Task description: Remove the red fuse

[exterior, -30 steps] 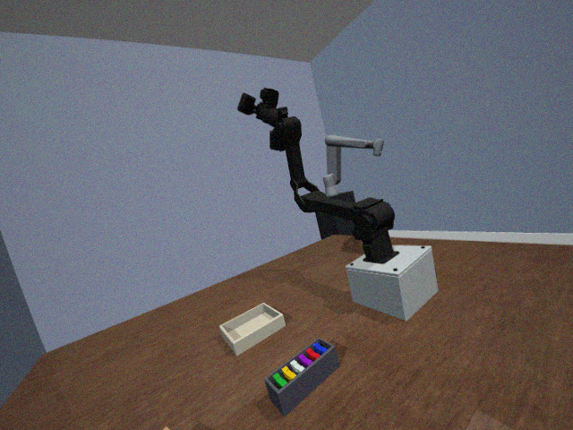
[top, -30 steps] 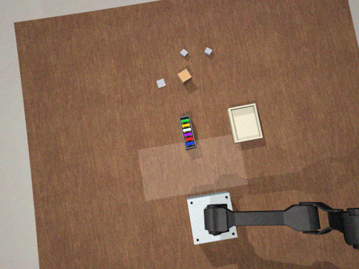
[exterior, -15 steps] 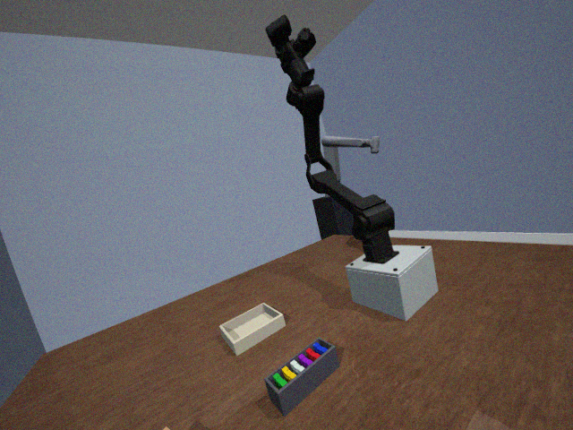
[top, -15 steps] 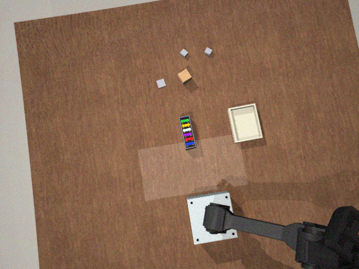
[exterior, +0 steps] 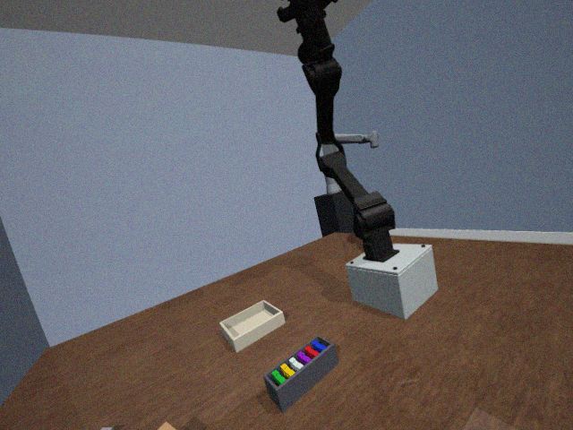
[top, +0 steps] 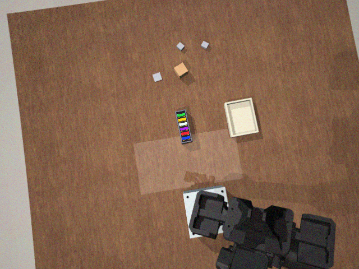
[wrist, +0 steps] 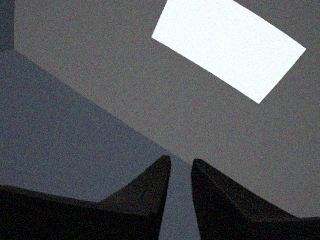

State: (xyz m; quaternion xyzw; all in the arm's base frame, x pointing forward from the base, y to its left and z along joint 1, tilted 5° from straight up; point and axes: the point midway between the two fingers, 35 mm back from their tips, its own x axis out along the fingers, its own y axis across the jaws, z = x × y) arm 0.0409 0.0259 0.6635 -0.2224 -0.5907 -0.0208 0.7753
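The red fuse lies 18 cm ahead of my gripper tip, 6 cm to the left of it and 77 cm below it. From my gripper tip the other things lie so: tray (22 cm ahead, 16 cm to the right, 79 cm below).
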